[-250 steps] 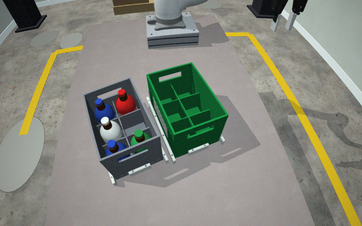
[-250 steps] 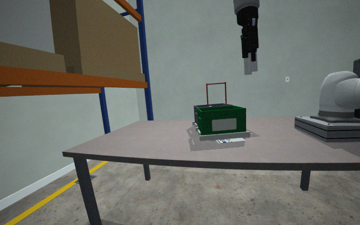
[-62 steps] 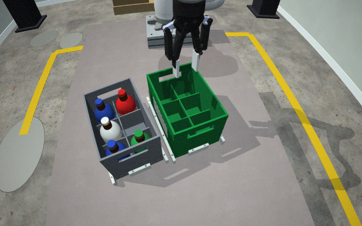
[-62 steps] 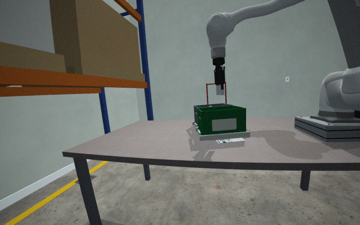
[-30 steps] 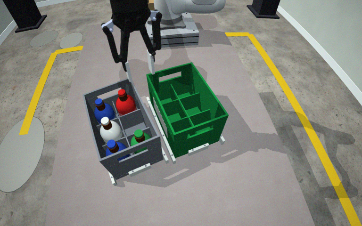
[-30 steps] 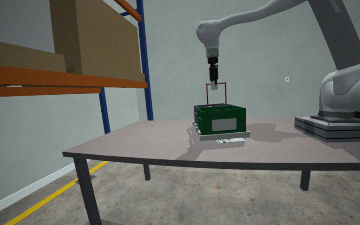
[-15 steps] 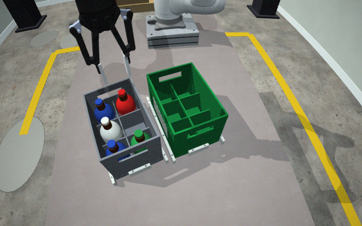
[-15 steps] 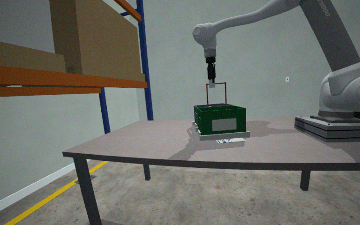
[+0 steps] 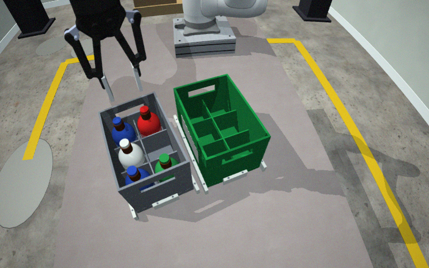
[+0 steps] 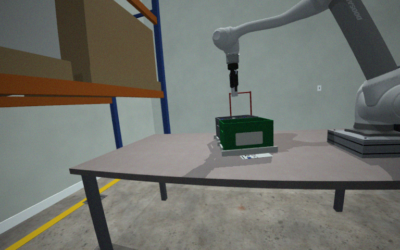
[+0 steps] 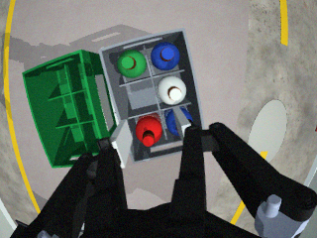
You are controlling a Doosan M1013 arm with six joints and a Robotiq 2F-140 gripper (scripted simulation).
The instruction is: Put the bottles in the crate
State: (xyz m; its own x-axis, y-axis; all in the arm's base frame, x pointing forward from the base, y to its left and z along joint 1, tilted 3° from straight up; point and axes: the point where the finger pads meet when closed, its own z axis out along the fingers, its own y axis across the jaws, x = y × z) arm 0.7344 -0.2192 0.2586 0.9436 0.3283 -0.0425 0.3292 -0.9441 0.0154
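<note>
Now: hand 270 mm above the red-label bottle and 100 mm past it. From my hand the other things lie so: grey crate (270 mm below, 10 mm to the right); then green bottle (270 mm below, 80 mm ahead, 60 mm to the left); then white-label bottle (270 mm below, 50 mm to the right, 20 mm ahead).
</note>
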